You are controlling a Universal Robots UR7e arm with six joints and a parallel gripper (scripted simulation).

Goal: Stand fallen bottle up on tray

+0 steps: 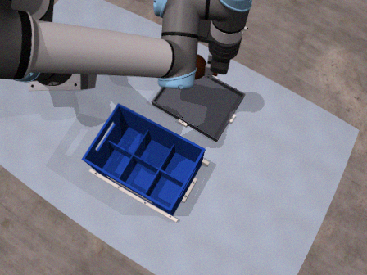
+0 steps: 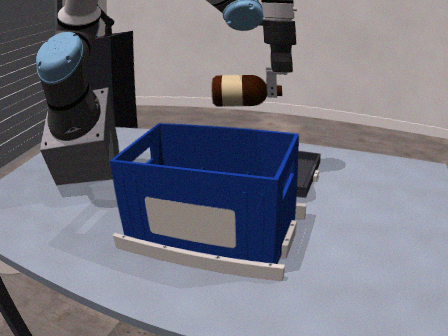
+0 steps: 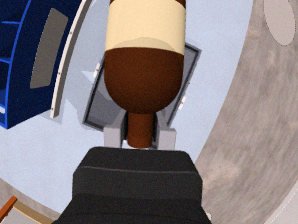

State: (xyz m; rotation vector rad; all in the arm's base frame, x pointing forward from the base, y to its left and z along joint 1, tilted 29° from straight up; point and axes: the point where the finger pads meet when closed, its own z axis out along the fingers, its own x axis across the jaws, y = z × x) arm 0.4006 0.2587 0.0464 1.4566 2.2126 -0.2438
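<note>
Right now my hand is 50 mm past the bottle, 20 mm to the left of it and 10 mm above it. Also, from my hand: dark tray (20 mm behind, 10 mm to the right, 190 mm below); then blue crate (20 mm behind, 300 mm to the right, 120 mm below).
</note>
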